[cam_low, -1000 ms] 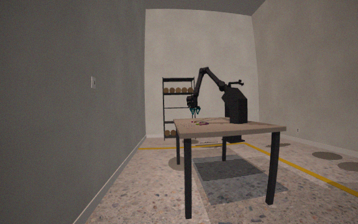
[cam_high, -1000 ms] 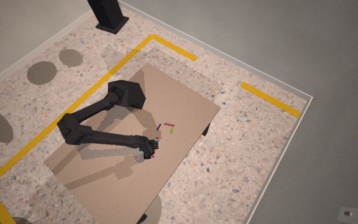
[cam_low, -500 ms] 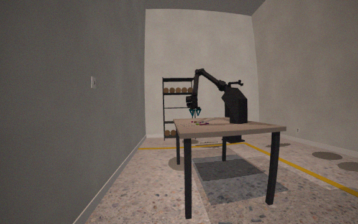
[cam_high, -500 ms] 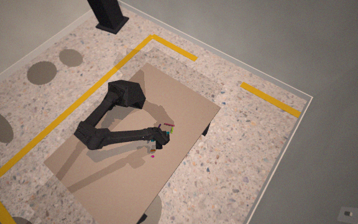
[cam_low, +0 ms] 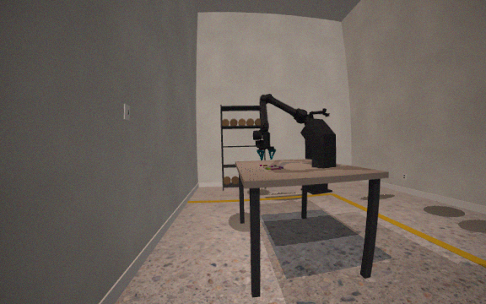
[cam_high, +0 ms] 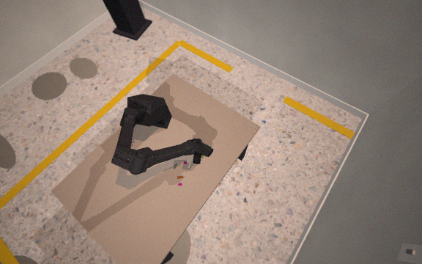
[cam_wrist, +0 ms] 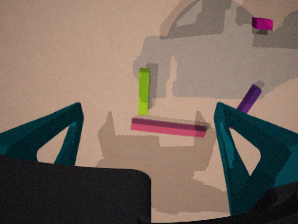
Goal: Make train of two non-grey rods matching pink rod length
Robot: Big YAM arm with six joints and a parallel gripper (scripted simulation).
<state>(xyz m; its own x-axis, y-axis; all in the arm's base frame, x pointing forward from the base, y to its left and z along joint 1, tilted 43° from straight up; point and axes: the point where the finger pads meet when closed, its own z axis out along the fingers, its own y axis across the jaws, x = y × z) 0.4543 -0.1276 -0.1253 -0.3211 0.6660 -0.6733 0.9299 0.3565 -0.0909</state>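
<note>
My hand is 30 mm to the right of the lime rod and 70 mm above it. Also, from my hand: purple rod: 120 mm behind, 70 mm below; then grey rod: 140 mm behind, 150 mm to the right, 70 mm below; then pink rod: 50 mm behind, 60 mm to the left, 70 mm below.
</note>
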